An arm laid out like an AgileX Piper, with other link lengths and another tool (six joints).
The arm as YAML. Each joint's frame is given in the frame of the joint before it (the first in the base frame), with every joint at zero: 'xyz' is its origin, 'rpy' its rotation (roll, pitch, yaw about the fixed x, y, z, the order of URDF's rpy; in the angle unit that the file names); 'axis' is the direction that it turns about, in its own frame. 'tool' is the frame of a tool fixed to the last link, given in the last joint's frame.
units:
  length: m
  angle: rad
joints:
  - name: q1
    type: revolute
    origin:
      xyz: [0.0, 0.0, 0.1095]
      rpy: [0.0, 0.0, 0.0]
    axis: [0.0, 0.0, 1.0]
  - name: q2
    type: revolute
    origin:
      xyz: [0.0, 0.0, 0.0]
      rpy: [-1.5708, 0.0, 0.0]
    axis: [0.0, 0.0, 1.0]
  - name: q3
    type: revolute
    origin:
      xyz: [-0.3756, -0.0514, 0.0]
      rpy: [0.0, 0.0, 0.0]
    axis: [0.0, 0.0, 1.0]
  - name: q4
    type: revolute
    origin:
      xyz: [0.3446, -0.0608, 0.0]
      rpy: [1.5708, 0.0, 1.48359]
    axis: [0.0, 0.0, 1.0]
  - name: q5
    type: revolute
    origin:
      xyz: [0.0, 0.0, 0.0]
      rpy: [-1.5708, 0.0, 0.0]
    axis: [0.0, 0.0, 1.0]
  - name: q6
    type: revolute
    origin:
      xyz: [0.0, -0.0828, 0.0]
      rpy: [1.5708, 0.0, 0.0]
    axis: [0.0, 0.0, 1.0]
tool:
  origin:
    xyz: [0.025, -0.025, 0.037]
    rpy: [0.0, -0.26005, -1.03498]
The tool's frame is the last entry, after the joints.
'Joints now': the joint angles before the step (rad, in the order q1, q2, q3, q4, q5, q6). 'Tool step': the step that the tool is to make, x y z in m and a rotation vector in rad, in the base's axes. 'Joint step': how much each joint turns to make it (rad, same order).
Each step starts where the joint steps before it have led.
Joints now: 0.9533, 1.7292, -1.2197, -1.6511, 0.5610, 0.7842
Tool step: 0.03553, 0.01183, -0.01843, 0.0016, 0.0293, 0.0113
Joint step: -0.0504, 0.0883, -0.0768, -0.0046, -0.0665, 0.0013
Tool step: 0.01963, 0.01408, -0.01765, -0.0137, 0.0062, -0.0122
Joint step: -0.0112, 0.0768, -0.0620, -0.0030, 0.0025, 0.0000
